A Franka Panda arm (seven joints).
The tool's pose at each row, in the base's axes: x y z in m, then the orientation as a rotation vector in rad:
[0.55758 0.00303 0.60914 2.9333 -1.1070 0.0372]
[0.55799 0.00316 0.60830 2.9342 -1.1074 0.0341]
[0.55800 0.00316 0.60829 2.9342 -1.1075 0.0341]
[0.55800 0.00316 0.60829 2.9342 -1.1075 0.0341]
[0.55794 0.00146 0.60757 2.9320 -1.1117 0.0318]
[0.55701 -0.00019 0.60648 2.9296 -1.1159 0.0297]
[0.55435 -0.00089 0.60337 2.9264 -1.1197 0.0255]
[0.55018 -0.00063 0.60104 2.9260 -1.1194 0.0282]
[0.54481 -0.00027 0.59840 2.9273 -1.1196 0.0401]
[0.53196 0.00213 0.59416 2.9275 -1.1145 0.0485]
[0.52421 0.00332 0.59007 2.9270 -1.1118 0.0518]
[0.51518 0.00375 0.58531 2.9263 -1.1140 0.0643]
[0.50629 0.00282 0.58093 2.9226 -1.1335 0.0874]
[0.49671 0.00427 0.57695 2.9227 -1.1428 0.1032]
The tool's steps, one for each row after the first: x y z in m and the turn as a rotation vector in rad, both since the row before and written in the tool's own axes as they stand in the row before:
[0.00020 -0.00037 0.00085 0.0002 -0.0022 0.0000]
[0.00001 -0.00001 0.00001 0.0000 0.0000 0.0001]
[0.00000 0.00000 0.00000 0.0000 0.0000 0.0000]
[0.00106 0.00132 0.00074 -0.0011 -0.0012 0.0030]
[0.00037 0.00185 0.00109 -0.0012 -0.0010 0.0030]
[-0.00158 0.00229 0.00308 -0.0025 -0.0019 0.0030]
[-0.00332 0.00259 0.00227 0.0002 0.0018 -0.0001]
[-0.00429 0.00331 0.00256 0.0040 0.0066 -0.0001]
[-0.01128 0.00680 0.00393 0.0005 0.0056 -0.0031]
[-0.00671 0.00428 0.00386 -0.0005 0.0025 -0.0015]
[-0.00720 0.00568 0.00450 0.0031 0.0073 0.0015]
[-0.00620 0.00663 0.00409 0.0088 0.0123 0.0126]
[-0.00825 0.00544 0.00346 0.0071 0.0079 0.0056]

